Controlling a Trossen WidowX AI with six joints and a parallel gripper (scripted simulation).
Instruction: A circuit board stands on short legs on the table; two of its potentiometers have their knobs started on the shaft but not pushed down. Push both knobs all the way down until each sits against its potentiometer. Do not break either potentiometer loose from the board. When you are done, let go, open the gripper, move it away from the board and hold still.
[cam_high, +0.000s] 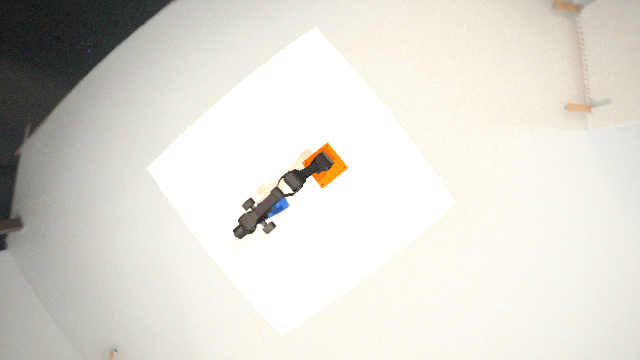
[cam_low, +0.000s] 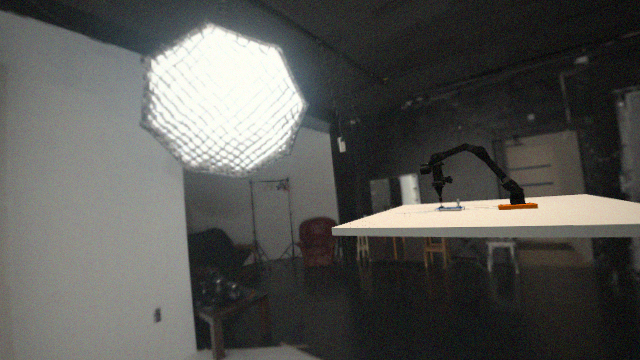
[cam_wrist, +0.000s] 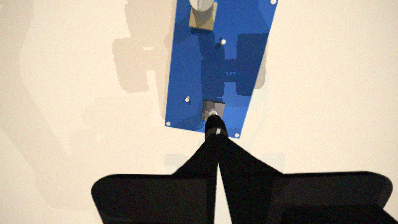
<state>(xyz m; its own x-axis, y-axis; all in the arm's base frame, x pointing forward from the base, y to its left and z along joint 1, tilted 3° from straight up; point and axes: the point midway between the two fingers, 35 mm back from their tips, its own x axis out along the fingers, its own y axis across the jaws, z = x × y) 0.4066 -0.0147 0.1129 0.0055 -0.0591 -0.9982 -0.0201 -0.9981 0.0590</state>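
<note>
Right now the grey potentiometer is 40 mm below my gripper tip. From my gripper tip the other things lie so: pale grey knob 100 mm behind, 10 mm to the right, 40 mm below.
</note>
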